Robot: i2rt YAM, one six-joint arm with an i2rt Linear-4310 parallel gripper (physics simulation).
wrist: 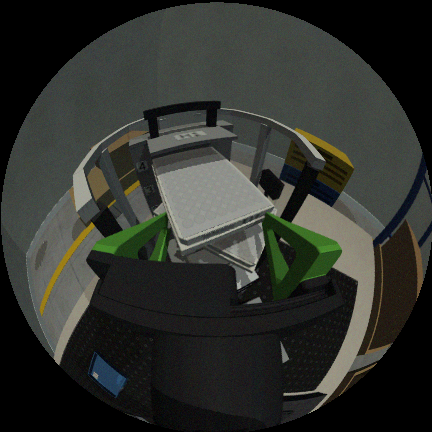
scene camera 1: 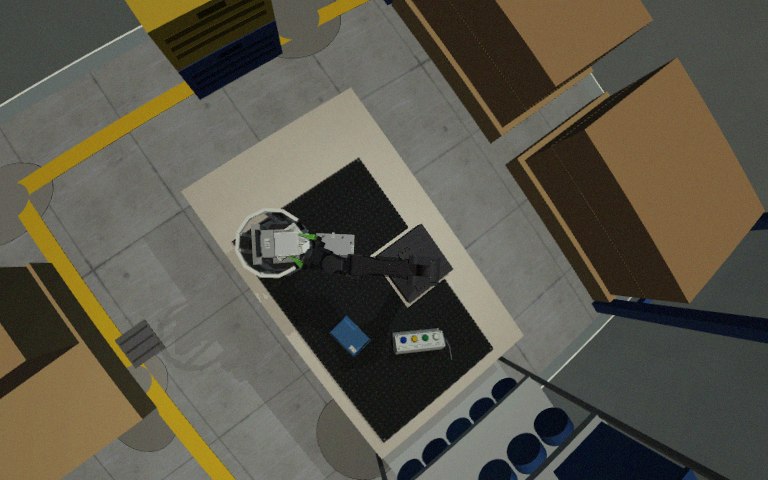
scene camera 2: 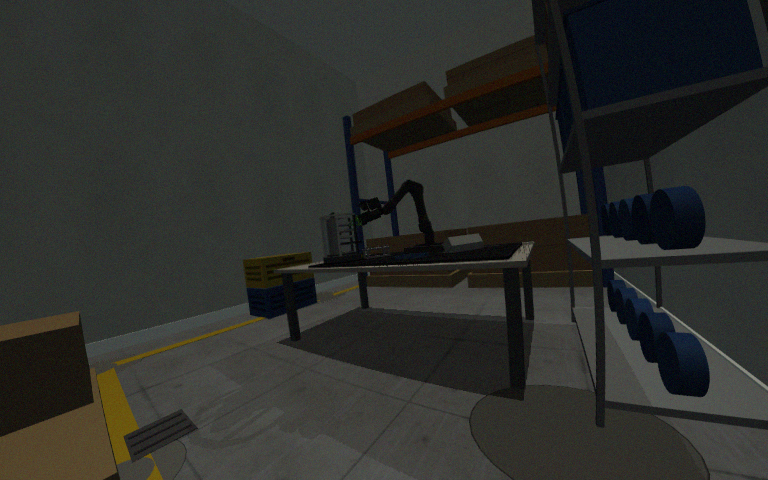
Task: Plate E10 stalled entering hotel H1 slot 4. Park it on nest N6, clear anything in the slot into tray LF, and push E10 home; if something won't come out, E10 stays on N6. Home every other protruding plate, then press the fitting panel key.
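Seen in the pictures: gripper, between the fingertips: (wrist: 216, 217) (scene camera 1: 293, 244) (scene camera 2: 350, 224); arm's base, origin of its link: (scene camera 2: 430, 244).
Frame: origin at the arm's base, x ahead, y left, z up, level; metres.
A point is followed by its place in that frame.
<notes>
Hotel H1 (scene camera 1: 256, 246) @[x 0.503, y -0.373, z 0.271 m] (scene camera 2: 332, 236) @[x 0.560, y -0.314, z 0.124 m] (wrist: 192, 135) @[x 0.467, y -0.370, z 0.234 m] stands at the table's left edge, with slot numbers on its side post in the wrist view. Plate E10 (scene camera 1: 286, 244) @[x 0.420, y -0.339, z 0.205 m] (wrist: 210, 187) @[x 0.417, y -0.341, z 0.205 m], pale and lidded, sticks out of the upper slot. My gripper (scene camera 1: 296, 248) @[x 0.400, y -0.328, z 0.189 m] (scene camera 2: 358, 219) @[x 0.400, y -0.328, z 0.189 m] (wrist: 216, 217) @[x 0.400, y -0.328, z 0.189 m] is shut on plate E10, a green finger at each side of its front end. Beneath it, another plate (wrist: 231, 257) @[x 0.373, y -0.319, z 0.158 m] protrudes at an angle, partly hidden. The key panel (scene camera 1: 419, 341) @[x 0.143, y 0.286, z 0.030 m] has blue, yellow, green and white keys. A blue tray (scene camera 1: 349, 336) @[x 0.398, y 0.123, z -0.035 m] (wrist: 107, 375) lies on the mat; its label is unreadable.
A pale curved guard (scene camera 1: 238, 255) @[x 0.572, y -0.377, z 0.252 m] (wrist: 86, 192) @[x 0.436, y -0.254, z 0.252 m] rings the hotel, with dark posts near the fingers. A light grey flat piece (scene camera 1: 341, 243) @[x 0.234, y -0.254, z 0.023 m] lies partly under the arm. The arm's dark base (scene camera 1: 419, 243) @[x -0.077, y -0.087, z 0.001 m] stands on the black mat (scene camera 1: 362, 192) @[x 0.035, y -0.417, z -0.037 m].
</notes>
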